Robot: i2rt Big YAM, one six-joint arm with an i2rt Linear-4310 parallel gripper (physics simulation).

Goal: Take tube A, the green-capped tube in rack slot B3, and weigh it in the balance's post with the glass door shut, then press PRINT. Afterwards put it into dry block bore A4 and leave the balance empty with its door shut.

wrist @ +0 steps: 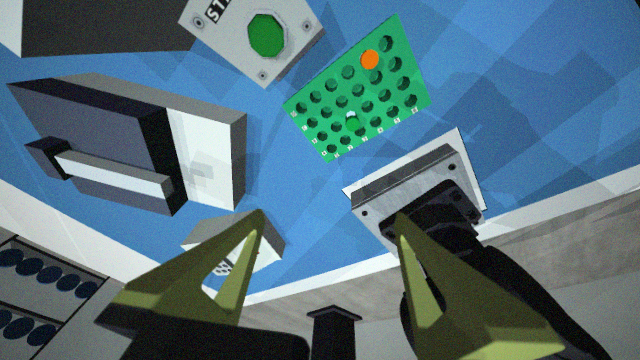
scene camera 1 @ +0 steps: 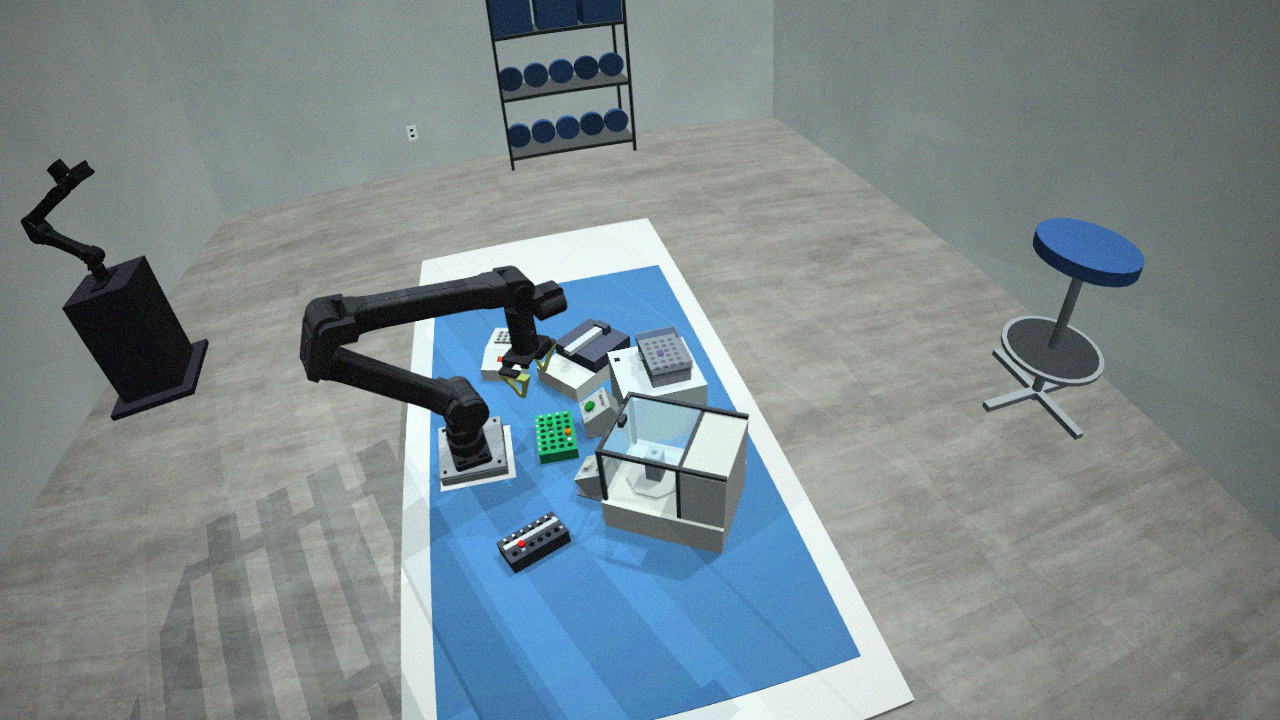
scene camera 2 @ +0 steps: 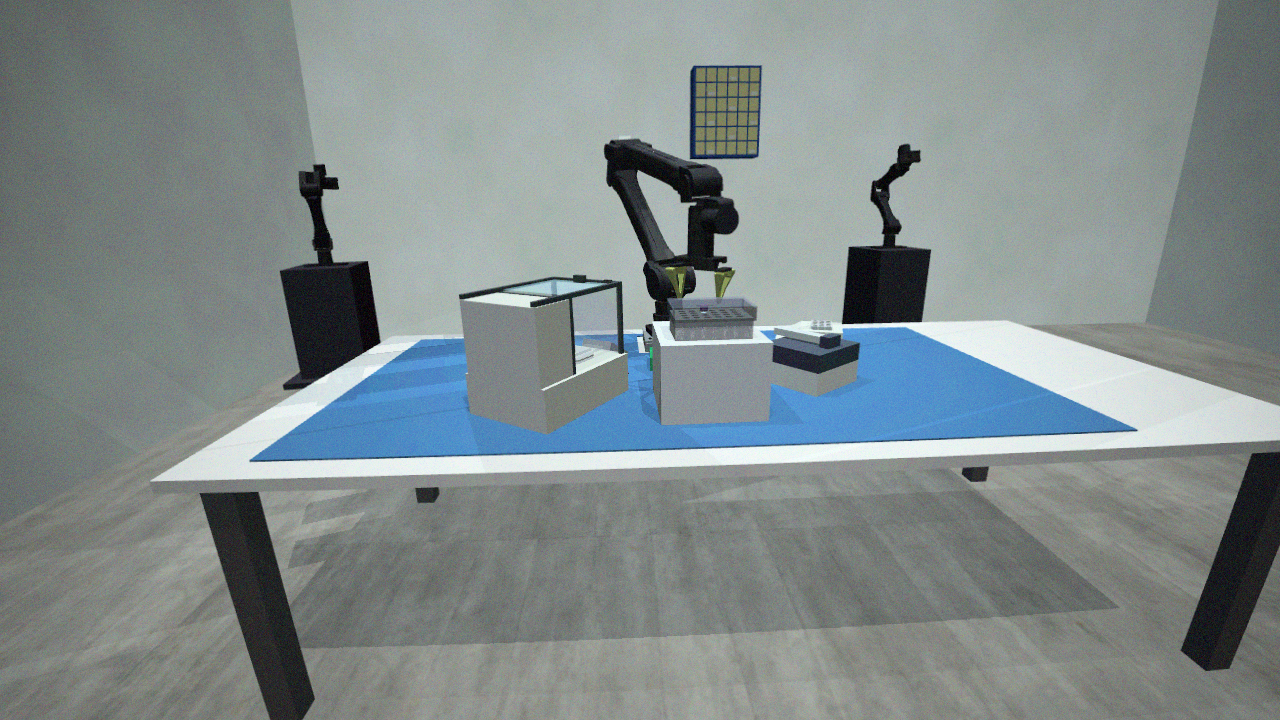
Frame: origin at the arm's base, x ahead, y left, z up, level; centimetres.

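Seen in the pictures: gripper, between the fingertips: (wrist: 326, 216) (scene camera 1: 533, 384) (scene camera 2: 698, 301); arm's base, origin of its link: (wrist: 425, 217) (scene camera 1: 469, 447).
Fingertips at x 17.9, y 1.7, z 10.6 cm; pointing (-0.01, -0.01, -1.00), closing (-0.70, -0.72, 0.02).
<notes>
Offsets run from my fingertips to a thing's top centre. "*": to the spot under its first point.
My gripper (scene camera 1: 532, 383) (scene camera 2: 699, 296) (wrist: 326, 216) is open and empty, fingers pointing down, above the area behind the green rack {dx +1.8, dy -5.2, dz -10.8 cm} (scene camera 1: 556, 456) (wrist: 422, 95). The green-capped tube {dx +1.0, dy -4.1, dz -8.4 cm} (wrist: 353, 123) stands in that rack in the wrist view; its cap cannot be made out in scene camera 1. The balance {dx +14.9, dy -31.0, dz +8.4 cm} (scene camera 1: 720, 438) (scene camera 2: 501, 358) has a glass panel {dx +15.2, dy -31.2, dz +8.4 cm} (scene camera 1: 662, 425) (scene camera 2: 554, 287) on top and a grey post {* dx +12.4, dy -39.1, dz +7.5 cm} (scene camera 1: 655, 461) inside; whether its side door is shut cannot be told. A grey bore block {dx +21.9, dy -6.2, dz +5.2 cm} (scene camera 1: 669, 374) (scene camera 2: 713, 331), apparently the dry block, sits on a white box {* dx +35.0, dy -8.7, dz -7.2 cm} (scene camera 2: 713, 385).
An orange-capped tube {dx +4.0, dy -8.6, dz -8.4 cm} (wrist: 369, 59) is in the rack. A green-button box {* dx +11.1, dy -8.1, dz -8.8 cm} (scene camera 1: 597, 420) (wrist: 230, 50) stands beside it. A dark-topped box {dx +16.0, dy +15.8, dz -3.6 cm} (scene camera 1: 608, 344) (scene camera 2: 814, 353) (wrist: 100, 125) and keypad box {dx -1.1, dy +28.2, dz -6.8 cm} (scene camera 1: 490, 362) are near the gripper. A black block {dx -11.4, dy -31.8, dz -9.0 cm} (scene camera 1: 528, 557) with a red cap lies nearer the camera.
</notes>
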